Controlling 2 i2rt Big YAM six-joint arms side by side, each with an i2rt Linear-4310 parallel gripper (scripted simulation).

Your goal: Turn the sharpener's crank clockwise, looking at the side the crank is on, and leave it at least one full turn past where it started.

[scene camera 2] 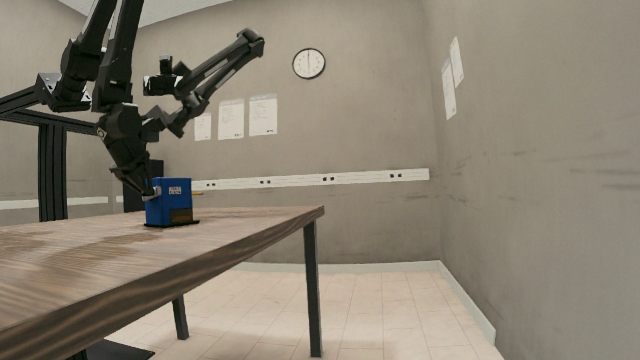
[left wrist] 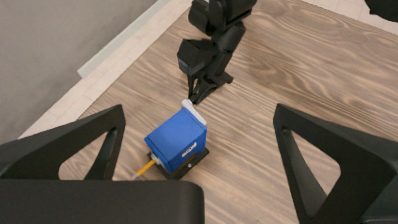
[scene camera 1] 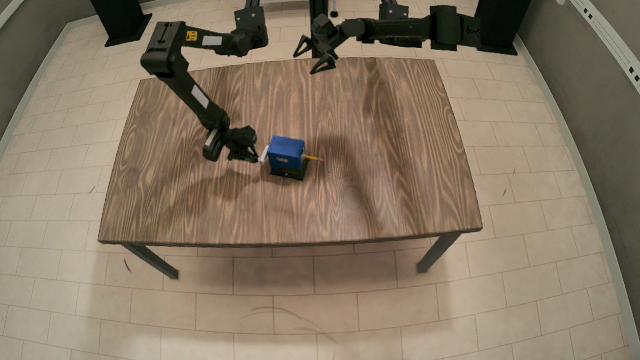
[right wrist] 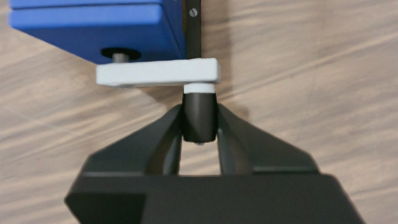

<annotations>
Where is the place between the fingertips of my right gripper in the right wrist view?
At 199, 112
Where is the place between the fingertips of my left gripper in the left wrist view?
At 199, 112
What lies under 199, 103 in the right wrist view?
A crank.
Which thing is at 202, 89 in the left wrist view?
My right gripper.
</annotations>
